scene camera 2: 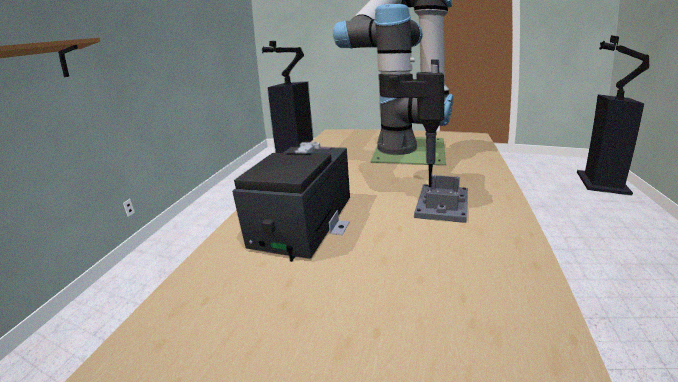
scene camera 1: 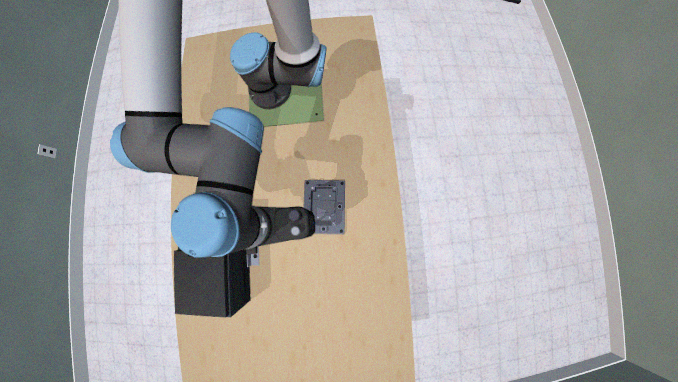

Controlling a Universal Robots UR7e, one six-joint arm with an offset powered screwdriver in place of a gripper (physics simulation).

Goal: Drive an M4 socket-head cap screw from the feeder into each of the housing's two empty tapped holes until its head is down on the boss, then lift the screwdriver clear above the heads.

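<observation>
The grey housing sits on the table, with a square base and raised walls. A front boss and a right boss show dark holes. My screwdriver points straight down, its thin bit at the left side of the housing walls. From above, the screwdriver's body covers the housing's left front part and hides the bit tip. I cannot tell whether the tip touches a boss or carries a screw. The black screw feeder stands to the left; no loose screw can be made out.
A metal bracket sticks out from the feeder's right side. The arm's base stands on a green plate at the table's back. Two black pedestals with camera arms stand beyond the table.
</observation>
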